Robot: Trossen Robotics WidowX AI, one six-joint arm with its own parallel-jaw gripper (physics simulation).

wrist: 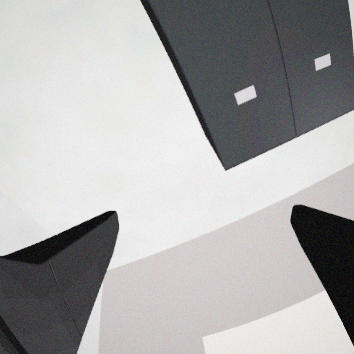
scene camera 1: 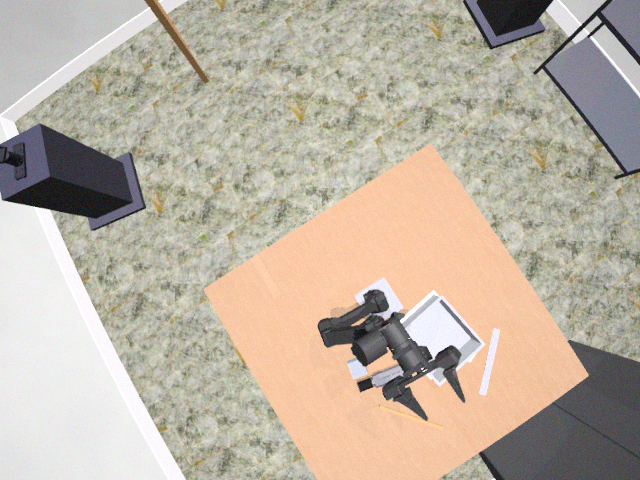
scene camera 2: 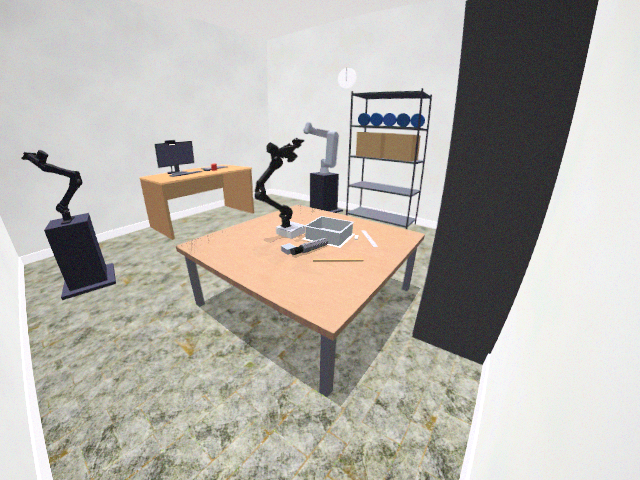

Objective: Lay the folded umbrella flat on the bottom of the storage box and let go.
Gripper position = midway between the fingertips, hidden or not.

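Observation:
Scene camera 1: the gripper (scene camera 1: 445,411), open, holding nothing; a storage box (scene camera 1: 436,324) resting on the table. Storage box again in scene camera 2 (scene camera 2: 336,231). Gripper also in the wrist view (wrist: 206,217). Storage box out of frame in the wrist view.

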